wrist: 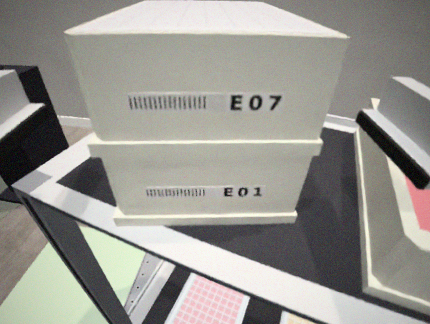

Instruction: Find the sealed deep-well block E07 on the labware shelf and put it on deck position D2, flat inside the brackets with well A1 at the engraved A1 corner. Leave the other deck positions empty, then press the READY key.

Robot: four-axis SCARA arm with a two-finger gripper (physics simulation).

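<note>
The sealed deep-well block E07 (207,70) is a cream box with a pale top, a barcode and the label E07 on its front. It sits flat on a second cream block, E01 (207,175), on the labware shelf (220,257) near its left corner. My gripper (203,93) is open. Its fingers show at the left and right sides of the view, with the stack between them in the picture and a visible gap on each side. How far the fingertips are from E07 in depth is hard to tell. Deck position D2 and the READY key do not show.
A cream open-topped box (367,215) with a red inside stands right of the stack, beneath the right finger in the view. A plate with pink wells (210,302) and part of a yellowish plate (295,318) lie on a lower level. A shelf post (75,260) runs down at the left.
</note>
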